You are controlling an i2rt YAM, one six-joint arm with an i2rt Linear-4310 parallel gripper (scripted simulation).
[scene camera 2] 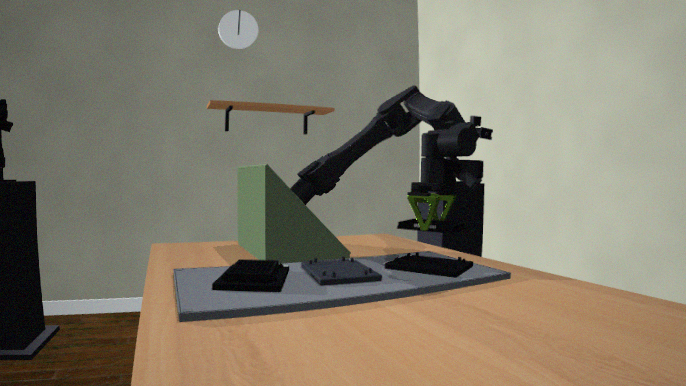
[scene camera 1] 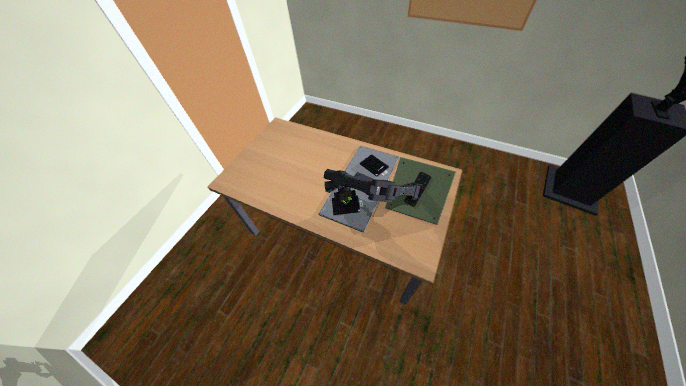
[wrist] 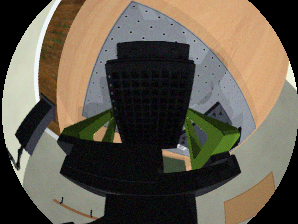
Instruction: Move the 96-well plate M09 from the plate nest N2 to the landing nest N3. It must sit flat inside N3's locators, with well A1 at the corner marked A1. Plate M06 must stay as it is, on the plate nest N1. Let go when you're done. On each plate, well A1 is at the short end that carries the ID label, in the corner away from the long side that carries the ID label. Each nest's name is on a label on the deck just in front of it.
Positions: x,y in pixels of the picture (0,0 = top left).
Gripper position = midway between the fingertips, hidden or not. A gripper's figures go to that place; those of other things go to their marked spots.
My gripper (scene camera 2: 431,228): 0.91 m from the lens. A black 96-well plate (scene camera 2: 243,270): 0.77 m from the lens. A dark nest (scene camera 2: 427,265) is 0.88 m from the lens. The marked spots on the dark nest and the black 96-well plate are 0.38 m apart.
